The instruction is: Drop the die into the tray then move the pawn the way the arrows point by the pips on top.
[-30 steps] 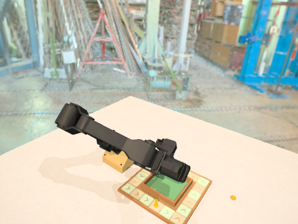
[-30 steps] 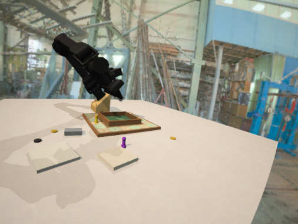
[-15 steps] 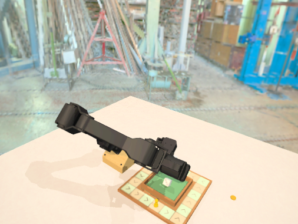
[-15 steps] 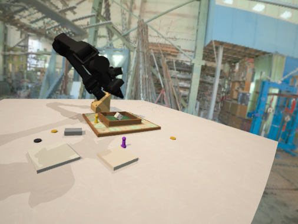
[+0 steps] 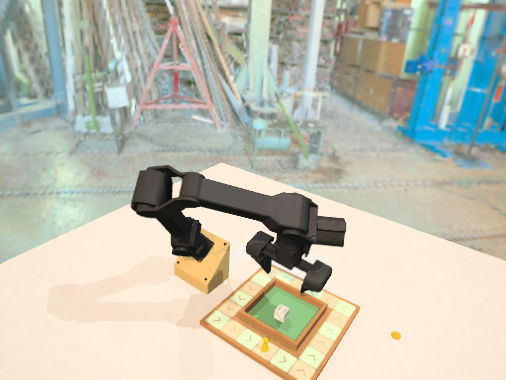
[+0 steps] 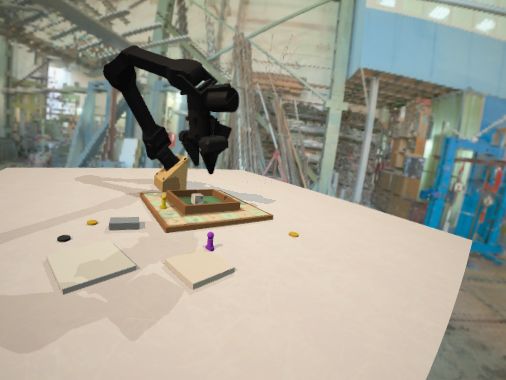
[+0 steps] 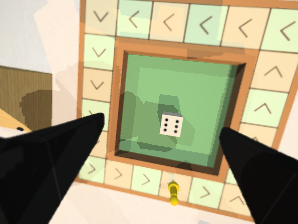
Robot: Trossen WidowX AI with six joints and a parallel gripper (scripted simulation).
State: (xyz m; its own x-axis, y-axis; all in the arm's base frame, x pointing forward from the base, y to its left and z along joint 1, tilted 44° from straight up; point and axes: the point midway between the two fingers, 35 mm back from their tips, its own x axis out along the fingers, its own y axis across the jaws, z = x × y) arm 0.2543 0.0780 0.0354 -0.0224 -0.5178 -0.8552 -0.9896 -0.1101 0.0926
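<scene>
Now: the yellow pawn 110 mm to the right of my gripper tip, 80 mm below it and 40 mm ahead of it. Round my gripper tip: white die 80 mm below, 20 mm to the right, 10 mm ahead; then green tray floor 100 mm below, 10 mm ahead; then grey block 210 mm to the right, 130 mm ahead, 100 mm below.
</scene>
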